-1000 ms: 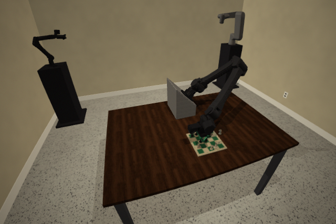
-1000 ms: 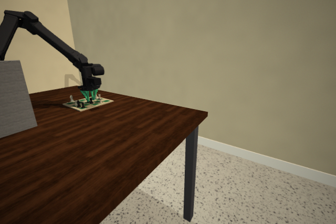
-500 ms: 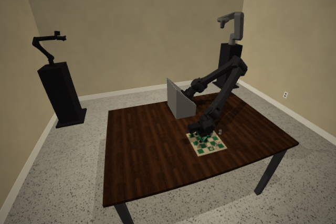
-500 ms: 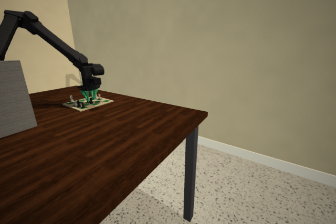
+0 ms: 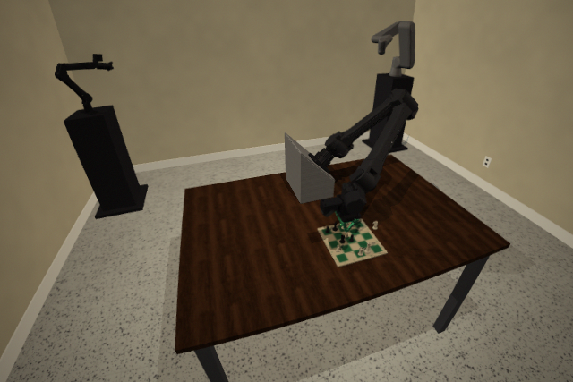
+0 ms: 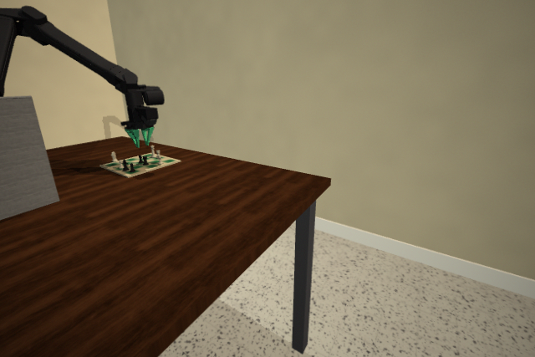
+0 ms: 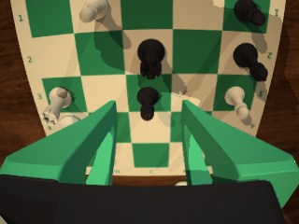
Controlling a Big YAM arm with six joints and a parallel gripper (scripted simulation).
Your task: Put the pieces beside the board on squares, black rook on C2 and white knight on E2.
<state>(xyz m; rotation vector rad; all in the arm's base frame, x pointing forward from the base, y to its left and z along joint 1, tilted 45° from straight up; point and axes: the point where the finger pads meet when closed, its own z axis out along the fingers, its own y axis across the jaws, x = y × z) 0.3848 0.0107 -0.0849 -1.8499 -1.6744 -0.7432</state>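
My hand is 170 mm to the right of the white knight, 70 mm above it and 30 mm past it. From my hand the other things lie so: black rook 70 mm below; green-and-cream chessboard 80 mm below, 30 mm to the left.
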